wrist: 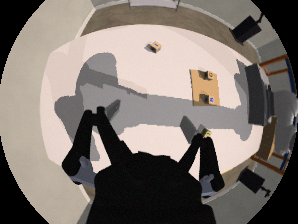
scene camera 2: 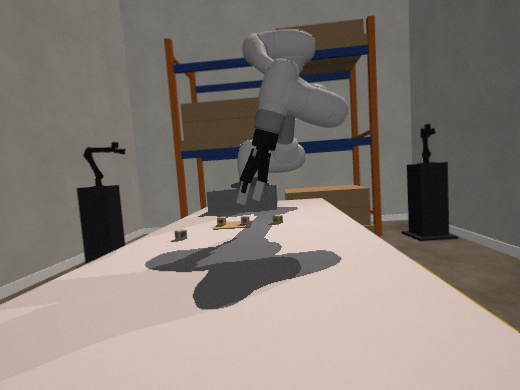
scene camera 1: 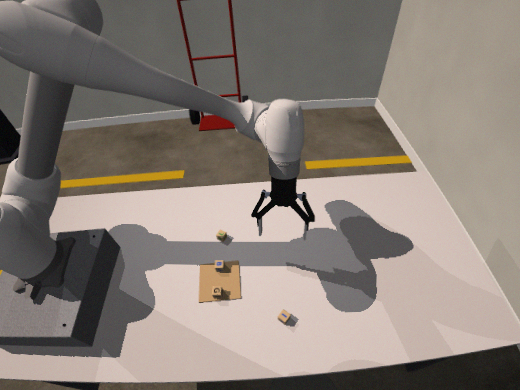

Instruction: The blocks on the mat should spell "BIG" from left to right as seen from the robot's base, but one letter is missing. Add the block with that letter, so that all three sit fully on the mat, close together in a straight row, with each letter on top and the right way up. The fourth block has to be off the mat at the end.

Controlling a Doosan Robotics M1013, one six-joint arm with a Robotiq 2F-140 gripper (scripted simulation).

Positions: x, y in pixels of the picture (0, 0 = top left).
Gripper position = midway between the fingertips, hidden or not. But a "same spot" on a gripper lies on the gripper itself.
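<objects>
My gripper appears in the wrist view (151, 113), and scene camera 2 and scene camera 1 show it as well. On my gripper, (scene camera 2: 252, 165) and (scene camera 1: 309, 205) are the same spot.
</objects>
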